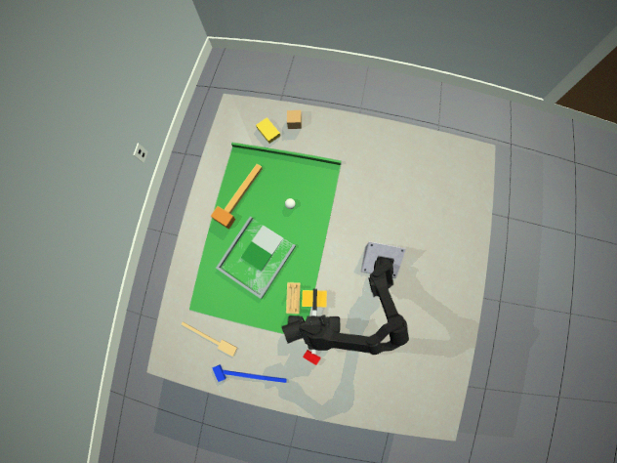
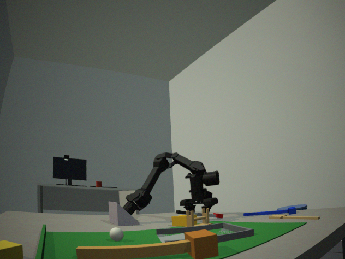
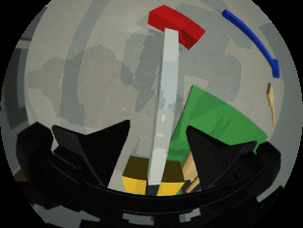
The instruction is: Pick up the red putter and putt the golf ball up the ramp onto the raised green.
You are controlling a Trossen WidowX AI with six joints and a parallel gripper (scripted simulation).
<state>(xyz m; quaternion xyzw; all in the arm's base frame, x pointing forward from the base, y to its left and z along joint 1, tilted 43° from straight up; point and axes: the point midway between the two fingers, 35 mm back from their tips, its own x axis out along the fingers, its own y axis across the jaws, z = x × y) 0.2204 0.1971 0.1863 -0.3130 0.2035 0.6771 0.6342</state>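
Right now my gripper tip is 20 mm short of the yellow block, 100 mm to the left of it and 10 mm below it. Round my gripper tip: blue putter (220 mm ahead, 250 mm to the left); white golf ball (180 mm ahead, 450 mm to the right, 10 mm above); red putter (10 mm to the left, 20 mm above).
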